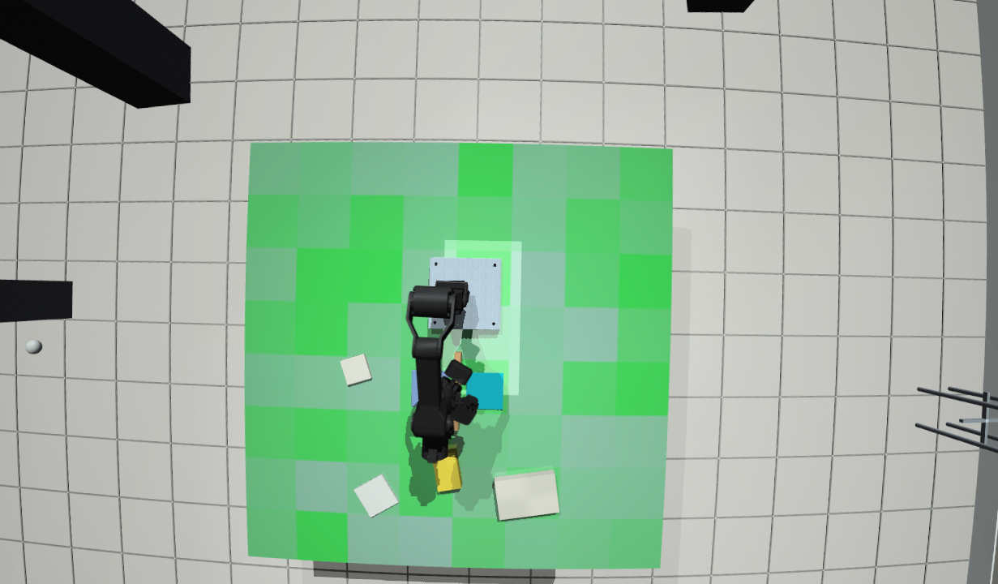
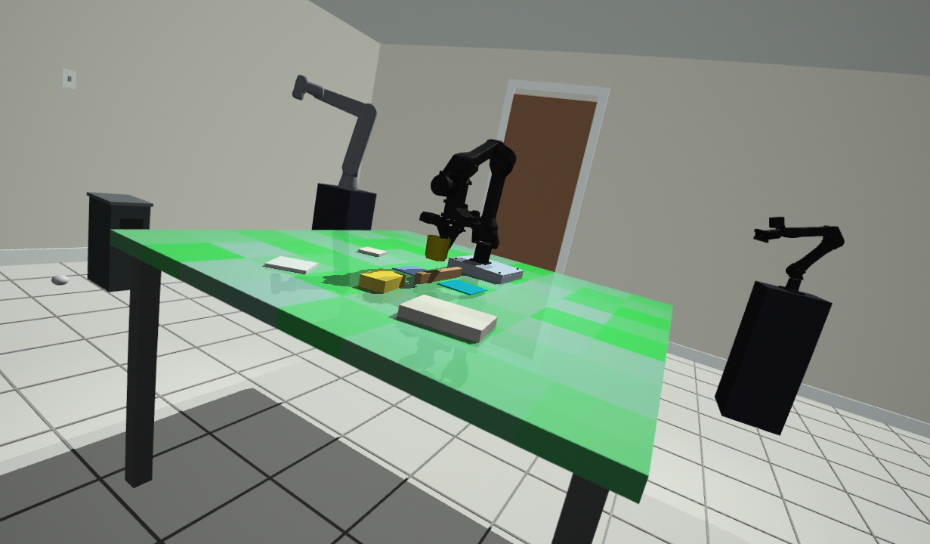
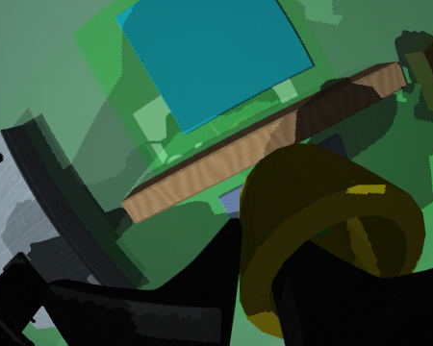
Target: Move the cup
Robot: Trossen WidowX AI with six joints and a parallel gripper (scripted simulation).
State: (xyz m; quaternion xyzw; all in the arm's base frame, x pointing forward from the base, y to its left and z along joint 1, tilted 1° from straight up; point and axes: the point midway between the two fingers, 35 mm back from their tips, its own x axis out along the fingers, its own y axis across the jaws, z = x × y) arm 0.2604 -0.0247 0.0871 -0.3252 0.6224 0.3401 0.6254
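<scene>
Now: gripper tip 100 mm above the cyan pad, 90 mm to the right of it and 40 mm short of it. The rest, counted from my gripper tip: blue pad: 100 mm below, 70 mm to the right, 20 mm ahead; then wooden bar: 80 mm below, 30 mm ahead, 10 mm to the left; then olive-yellow cup: 20 mm to the right, 20 mm ahead.
</scene>
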